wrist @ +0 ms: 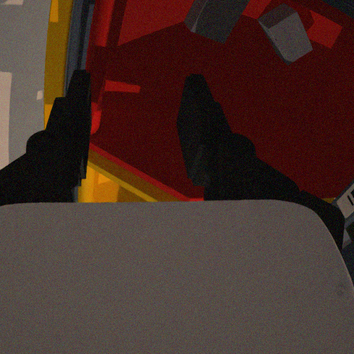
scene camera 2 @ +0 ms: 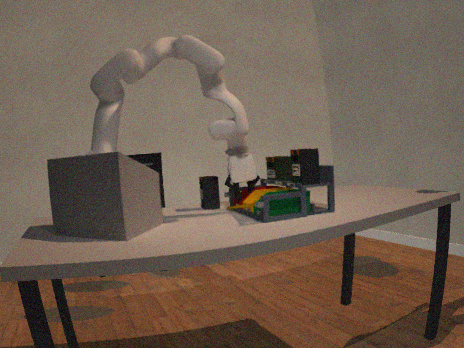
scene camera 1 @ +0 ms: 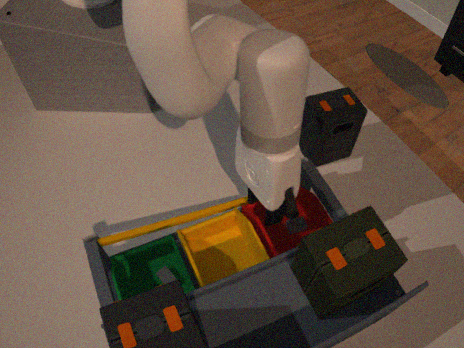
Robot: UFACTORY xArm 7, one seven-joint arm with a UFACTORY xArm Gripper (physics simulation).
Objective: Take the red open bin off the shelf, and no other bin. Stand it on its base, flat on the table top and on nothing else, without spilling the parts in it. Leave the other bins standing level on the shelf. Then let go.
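Places are measured from the arm's base along level axes (x ahead, y left, z up), in millimetres.
Pixels of known places: gripper, fingertip midpoint: (scene camera 2: 245,200) (scene camera 1: 265,210); arm's base, link origin: (scene camera 2: 102,165).
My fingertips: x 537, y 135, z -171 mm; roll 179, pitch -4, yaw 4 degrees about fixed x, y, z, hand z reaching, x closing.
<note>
For each thing: its top centre in the pictures, then the offset to it from my fingertips. "pt": a spot on its surface instead.
- red open bin, surface spot: (scene camera 1: 314,212) (scene camera 2: 249,194) pt dx +44, dy +66, dz +10 mm
- yellow bin, top centre: (scene camera 1: 227,254) (scene camera 2: 268,190) dx +58, dy -94, dz +38 mm
- green bin, top centre: (scene camera 1: 153,285) (scene camera 2: 281,192) dx +56, dy -206, dz +38 mm
- olive case, top centre: (scene camera 1: 356,248) dx +161, dy +15, dz +156 mm
The red open bin (scene camera 1: 314,212) (scene camera 2: 244,193) (wrist: 295,110) sits in the right end bay of the grey shelf (scene camera 1: 96,270) (scene camera 2: 330,196) in scene camera 1's view. Grey parts (scene camera 1: 296,225) (wrist: 287,37) lie inside it. My gripper (scene camera 1: 263,207) (scene camera 2: 243,191) (wrist: 135,96) points down at the bin's front edge, partly open and empty. In the wrist view the left finger is at the outer side of the front lip and the right finger is over the inside. Fingertip depth is unclear. The yellow bin (scene camera 1: 225,250) and green bin (scene camera 1: 145,265) (scene camera 2: 286,204) stand beside it.
A yellow strip (scene camera 1: 175,220) runs along the shelf's front. An olive case (scene camera 1: 350,255) and a dark case (scene camera 1: 145,317) stand on the upper level. Another dark case (scene camera 1: 331,127) (scene camera 2: 209,192) stands on the table past the shelf's red-bin end. The arm stands on a grey block (scene camera 2: 87,197).
</note>
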